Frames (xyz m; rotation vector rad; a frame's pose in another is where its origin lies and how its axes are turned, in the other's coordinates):
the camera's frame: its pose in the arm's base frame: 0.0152 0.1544 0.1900 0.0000 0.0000 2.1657
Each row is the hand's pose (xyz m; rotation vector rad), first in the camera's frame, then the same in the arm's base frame.
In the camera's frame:
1: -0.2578 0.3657 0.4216 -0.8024 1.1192 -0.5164
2: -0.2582 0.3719 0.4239 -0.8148 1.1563 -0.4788
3: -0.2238 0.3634 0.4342 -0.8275 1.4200 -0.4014
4: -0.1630 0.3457 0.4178 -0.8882 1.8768 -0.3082
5: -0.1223 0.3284 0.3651 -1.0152 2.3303 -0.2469
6: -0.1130 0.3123 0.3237 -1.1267 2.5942 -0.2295
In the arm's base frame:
1: -0.1432 -0.2641 0.6116 -1.4700 -0.1983 1.2860
2: -0.1481 -0.2679 0.6139 -1.5195 -0.1923 1.3003
3: -0.1603 -0.2346 0.6242 -1.7824 -0.0708 1.2324
4: -0.1798 -0.1743 0.6078 -2.2240 0.1022 0.9866
5: -0.1882 -0.1309 0.5551 -2.6303 0.2032 0.5885
6: -0.1801 -0.1142 0.5137 -2.8352 0.2222 0.2779

